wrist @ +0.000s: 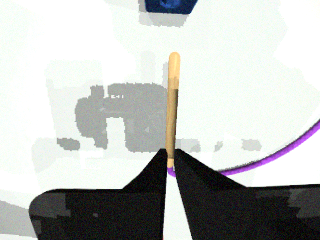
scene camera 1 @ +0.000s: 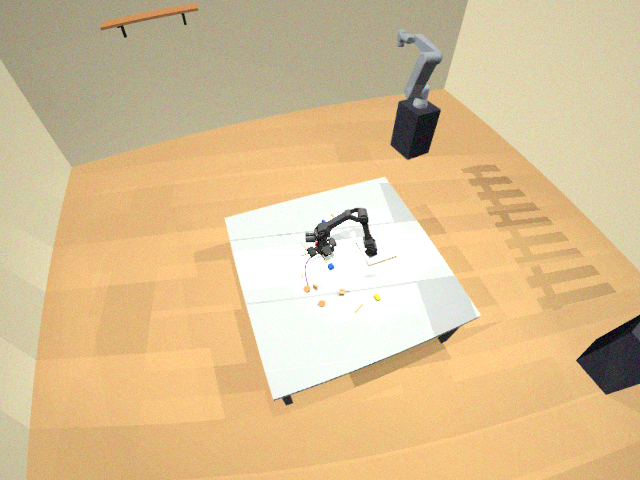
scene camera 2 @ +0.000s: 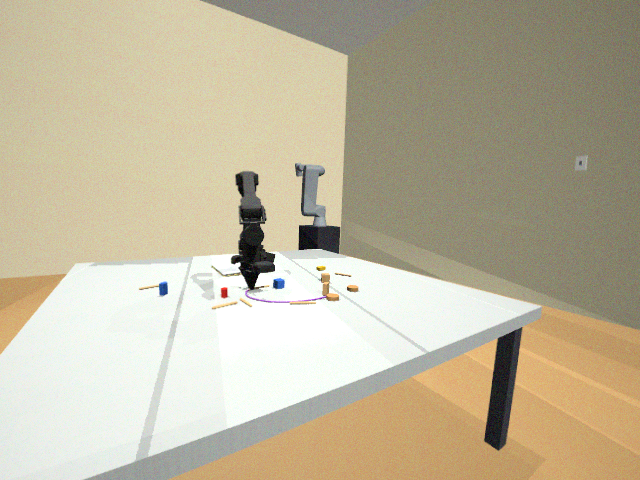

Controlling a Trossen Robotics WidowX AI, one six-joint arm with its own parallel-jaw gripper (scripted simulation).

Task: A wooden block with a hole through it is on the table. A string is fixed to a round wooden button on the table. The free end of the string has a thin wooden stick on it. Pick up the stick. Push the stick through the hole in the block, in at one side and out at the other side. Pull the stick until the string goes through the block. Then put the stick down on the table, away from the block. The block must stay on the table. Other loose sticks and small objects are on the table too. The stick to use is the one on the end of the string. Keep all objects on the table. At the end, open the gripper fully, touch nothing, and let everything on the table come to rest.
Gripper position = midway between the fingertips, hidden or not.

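My gripper [scene camera 2: 251, 289]. Also my gripper [wrist: 169, 154].
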